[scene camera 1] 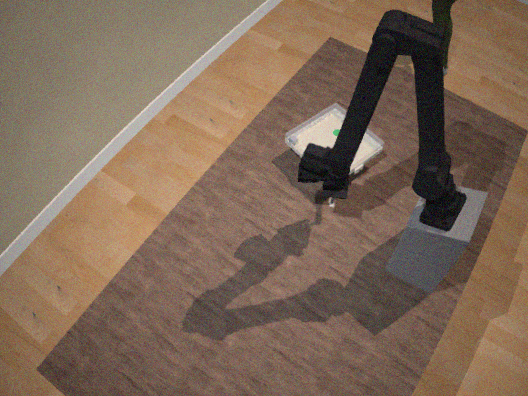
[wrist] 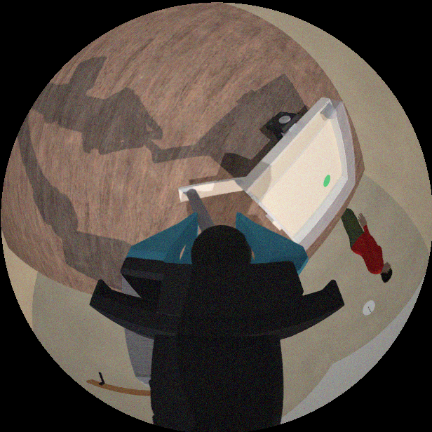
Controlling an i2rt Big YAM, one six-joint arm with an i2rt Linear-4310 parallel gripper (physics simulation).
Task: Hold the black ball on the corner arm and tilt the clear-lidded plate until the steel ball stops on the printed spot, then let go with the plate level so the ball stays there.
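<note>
The clear-lidded plate [scene camera 1: 320,133] [wrist: 295,187] has a cream floor and pale walls. It is held up above the mat and looks tilted. The printed green spot [scene camera 1: 337,132] [wrist: 327,180] is near the corner opposite the arm. A blurred grey shape [scene camera 1: 292,140] [wrist: 328,111], which looks like the steel ball, is in a side corner, away from the spot. The white corner arm [wrist: 215,188] carries a grey stem [wrist: 200,206] up to the black ball [wrist: 221,247]. My gripper [scene camera 1: 334,193] [wrist: 216,218] is shut on this ball, which is hidden in the scene view.
The plate is above a brown wood mat [scene camera 1: 200,240] [wrist: 165,55]. A black support [wrist: 280,123] shows beside the plate's edge. The robot's base stands on a grey block [scene camera 1: 432,257]. A person in red [wrist: 367,250] is beyond the mat.
</note>
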